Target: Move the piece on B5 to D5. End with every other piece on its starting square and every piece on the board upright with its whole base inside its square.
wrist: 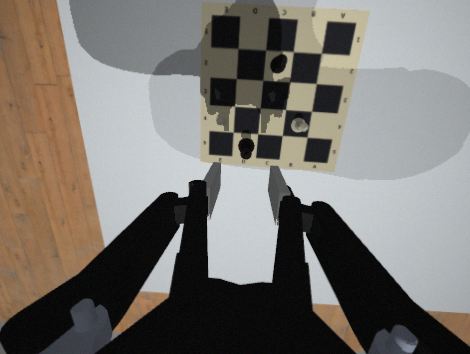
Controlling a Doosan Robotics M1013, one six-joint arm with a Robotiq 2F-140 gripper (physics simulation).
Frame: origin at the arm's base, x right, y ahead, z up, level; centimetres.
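Seen in the pictures: gripper, between the fingertips: [244, 176].
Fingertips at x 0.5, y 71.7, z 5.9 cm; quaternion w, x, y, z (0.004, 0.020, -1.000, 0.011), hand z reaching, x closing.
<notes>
Offsets run from my fingertips to a thing's middle. Level surfaces: height alone.
A black piece @(dx -0.1, dy -0.8, dz -9.4 cm) [246, 145] stands on the light square D5 of the board @(dx -3.5, dy -8.6, dz -12.9 cm) [347, 90], in the lower left part of the board, and looks upright. B5 shows bare. Another black piece @(dx -3.3, dy -12.6, dz -11.0 cm) [278, 63] is on C2. A white piece @(dx -7.5, dy -4.8, dz -10.4 cm) [299, 124] is on the dark square B4. A pale piece @(dx +4.0, dy -4.5, dz -11.0 cm) [221, 119] in shadow is on E4. My gripper [244, 176] is partly open and empty, its fingertips apart, below the board's row 5 edge in the view. The black piece on D5 lies beyond the fingertips, not between them. Exact base edges are hard to see.
The board lies on a pale table top @(dz -13.2 cm) [135, 175]. A wooden floor [35, 150] shows at the left and along the bottom. Broad shadows of the arm and gripper fall over the board's left part and the table on both sides.
</notes>
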